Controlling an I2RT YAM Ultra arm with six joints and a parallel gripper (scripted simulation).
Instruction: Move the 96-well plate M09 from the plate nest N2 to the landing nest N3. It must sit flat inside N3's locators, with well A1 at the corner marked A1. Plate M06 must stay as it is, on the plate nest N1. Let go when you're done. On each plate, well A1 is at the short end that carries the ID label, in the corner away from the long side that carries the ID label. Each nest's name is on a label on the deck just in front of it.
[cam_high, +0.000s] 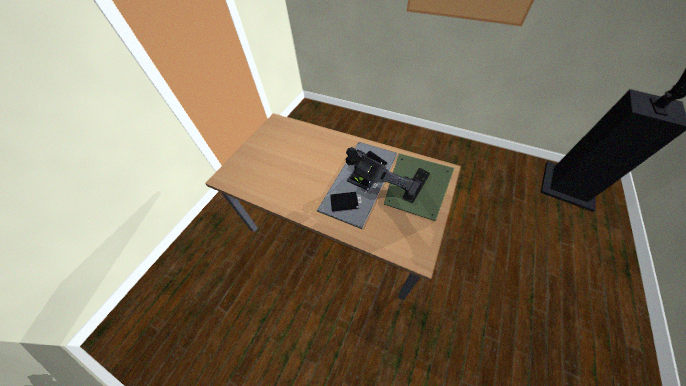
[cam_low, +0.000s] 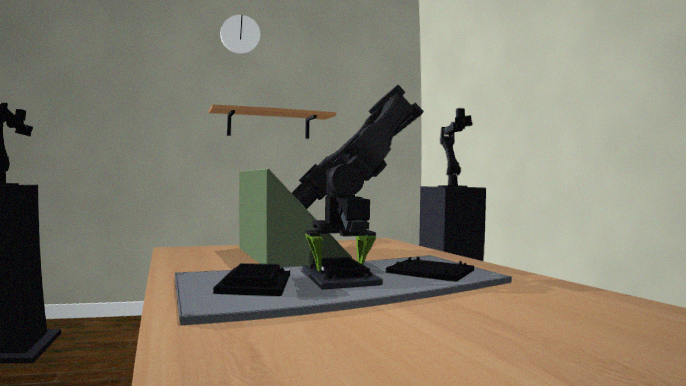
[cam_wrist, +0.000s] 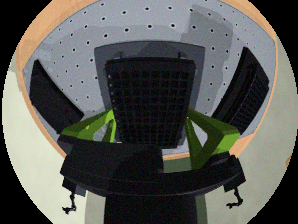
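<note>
Right now the grey nest is 20 mm below my hand. Round my hand: dark nest 210 mm to the left, 20 mm below, 10 mm ahead.
</note>
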